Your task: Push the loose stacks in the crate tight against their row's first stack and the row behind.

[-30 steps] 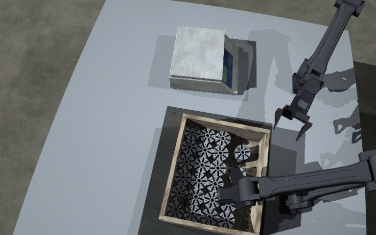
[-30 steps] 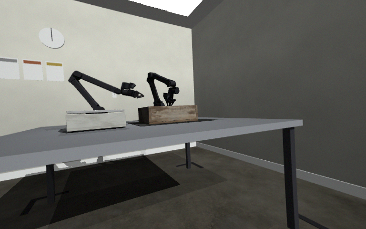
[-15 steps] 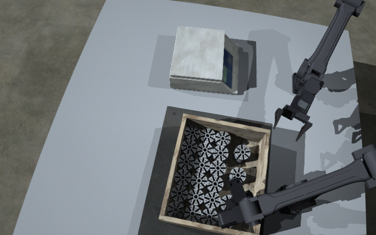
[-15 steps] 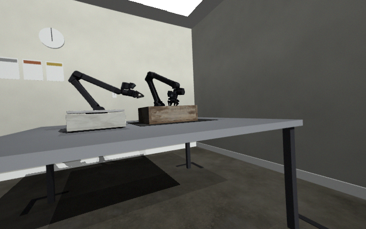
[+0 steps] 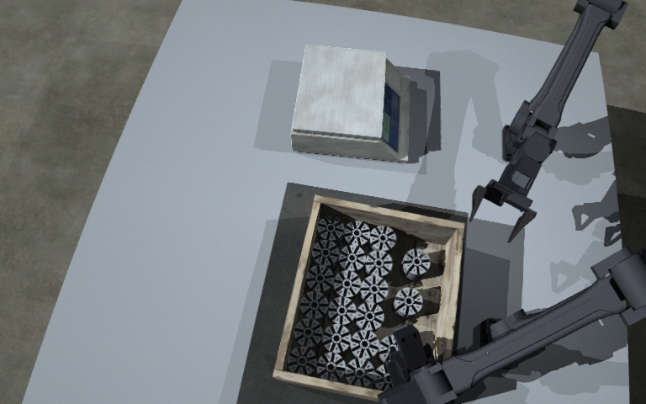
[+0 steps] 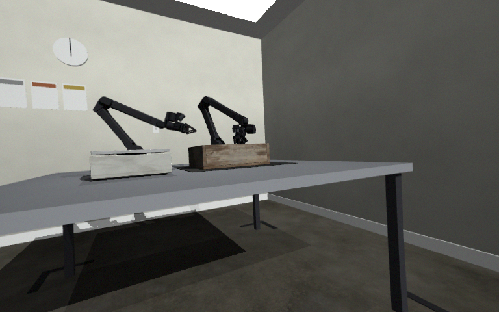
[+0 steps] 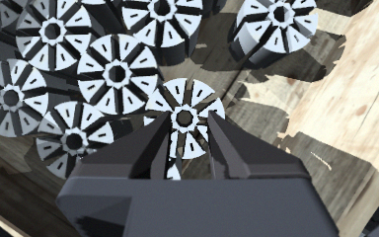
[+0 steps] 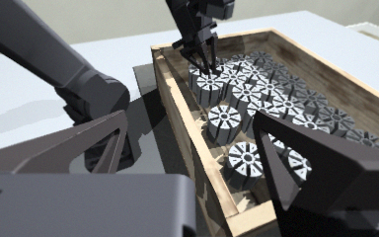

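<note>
Right now my left hand is 100 mm to the left of the wooden crate, 80 mm short of it and 70 mm above it. The rest, counted from my left hand: dark mat 120 mm below, 100 mm ahead, 70 mm to the right.
</note>
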